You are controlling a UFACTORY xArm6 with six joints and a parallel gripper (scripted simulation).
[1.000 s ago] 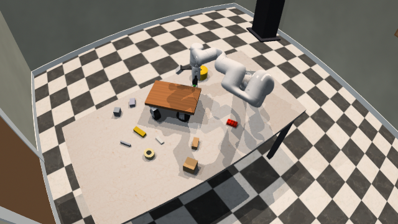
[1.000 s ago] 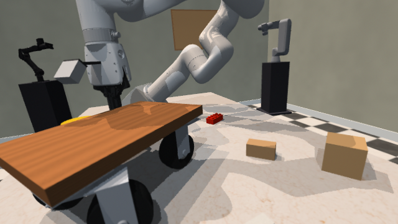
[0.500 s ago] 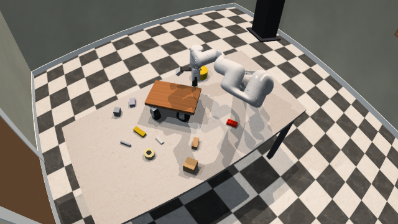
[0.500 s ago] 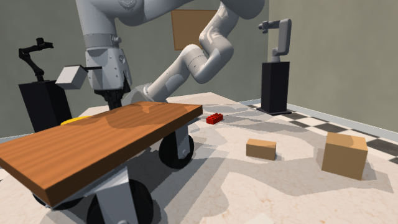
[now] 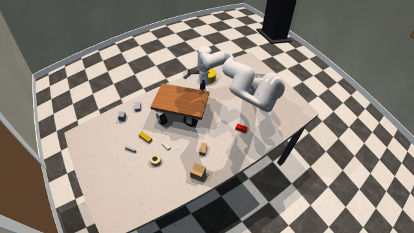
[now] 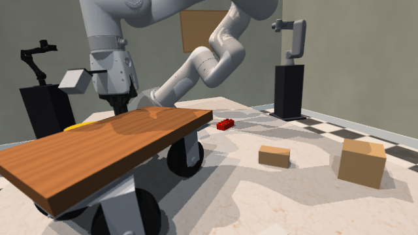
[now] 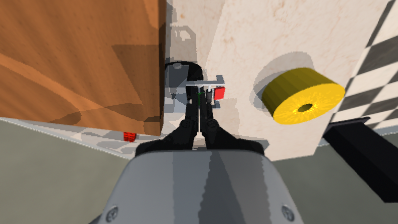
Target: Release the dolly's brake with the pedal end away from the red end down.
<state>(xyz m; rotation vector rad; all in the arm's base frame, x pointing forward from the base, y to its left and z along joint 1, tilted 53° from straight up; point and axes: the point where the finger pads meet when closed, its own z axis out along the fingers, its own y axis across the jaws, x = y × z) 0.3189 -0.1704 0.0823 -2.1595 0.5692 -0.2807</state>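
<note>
Now: the brake pedal 3 cm below my hand and 1 cm to the right of it. Also, from my hand: yellow ring (17 cm to the right, 11 cm behind, 9 cm below); then red brick (30 cm to the left, 13 cm behind, 10 cm below).
</note>
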